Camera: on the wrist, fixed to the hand. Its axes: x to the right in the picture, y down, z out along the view.
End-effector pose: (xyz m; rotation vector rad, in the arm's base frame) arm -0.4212 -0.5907 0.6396 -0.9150 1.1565 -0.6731
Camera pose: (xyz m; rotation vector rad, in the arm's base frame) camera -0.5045 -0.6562 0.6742 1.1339 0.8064 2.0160
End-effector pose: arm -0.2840 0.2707 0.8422 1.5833 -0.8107 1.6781
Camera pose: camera -0.2868 0.3818 0.8504 0.5477 1.5441 -0.4961
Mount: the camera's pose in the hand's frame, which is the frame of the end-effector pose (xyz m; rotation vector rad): 0.0150 -0.0613 -0.0919 0.1698 0.4586 -3.0684
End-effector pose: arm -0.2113 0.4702 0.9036 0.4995 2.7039 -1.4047
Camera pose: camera -0.2352 0.5153 1.0027 1.8485 -0.3587 0.1362
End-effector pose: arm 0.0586 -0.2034 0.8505 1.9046 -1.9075 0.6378
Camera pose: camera 0.1144 -0.1638 0.9385 1.7520 1.8550 -0.1115
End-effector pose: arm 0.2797 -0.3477 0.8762 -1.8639 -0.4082 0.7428
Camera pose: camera 0.3550 -0.3789 0.9522 0.3505 -1.7265 -1.5652
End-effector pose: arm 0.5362 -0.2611 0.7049 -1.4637 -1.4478 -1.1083
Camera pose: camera 0.4693 -0.3407 0.7451 -1.6879 1.4403 1.1829
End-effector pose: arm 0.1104 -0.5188 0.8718 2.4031 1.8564 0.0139
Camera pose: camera 0.0486 -0.4819 0.9569 1.7076 -2.3238 -0.0918
